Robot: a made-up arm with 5 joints.
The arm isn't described. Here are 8 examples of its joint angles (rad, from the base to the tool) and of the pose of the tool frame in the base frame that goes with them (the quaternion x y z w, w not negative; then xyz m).
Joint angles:
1: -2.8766 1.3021 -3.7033 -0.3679 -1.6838
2: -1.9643 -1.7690 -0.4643 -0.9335 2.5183
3: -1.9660 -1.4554 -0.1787 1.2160 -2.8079
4: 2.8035 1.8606 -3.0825 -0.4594 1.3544
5: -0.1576 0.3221 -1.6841 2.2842 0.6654
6: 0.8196 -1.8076 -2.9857 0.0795 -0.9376
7: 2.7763 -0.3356 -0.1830 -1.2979 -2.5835
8: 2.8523 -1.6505 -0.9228 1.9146 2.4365
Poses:
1: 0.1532 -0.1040 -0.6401 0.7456 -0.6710 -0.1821 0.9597
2: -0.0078 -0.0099 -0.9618 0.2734 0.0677 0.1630 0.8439
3: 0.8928 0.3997 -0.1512 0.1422 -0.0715 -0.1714 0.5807
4: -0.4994 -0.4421 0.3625 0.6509 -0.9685 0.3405 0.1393
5: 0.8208 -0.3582 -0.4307 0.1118 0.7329 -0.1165 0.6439
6: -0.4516 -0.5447 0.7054 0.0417 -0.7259 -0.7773 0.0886
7: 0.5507 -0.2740 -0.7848 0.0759 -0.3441 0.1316 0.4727
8: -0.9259 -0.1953 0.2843 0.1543 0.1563 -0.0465 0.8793
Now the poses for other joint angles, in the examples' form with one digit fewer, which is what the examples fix.
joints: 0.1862 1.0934 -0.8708 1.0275 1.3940
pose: 0.668 -0.460 -0.412 0.416 0.370 0.070 -0.165
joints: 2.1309 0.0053 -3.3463 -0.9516 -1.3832
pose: -0.101 0.535 -0.781 0.306 0.129 -0.206 1.264
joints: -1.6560 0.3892 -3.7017 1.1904 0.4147
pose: 0.249 -0.420 0.710 0.508 -0.006 -0.075 1.332
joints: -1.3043 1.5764 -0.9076 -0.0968 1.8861
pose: -0.023 -0.959 -0.270 0.081 0.058 -0.212 -0.346
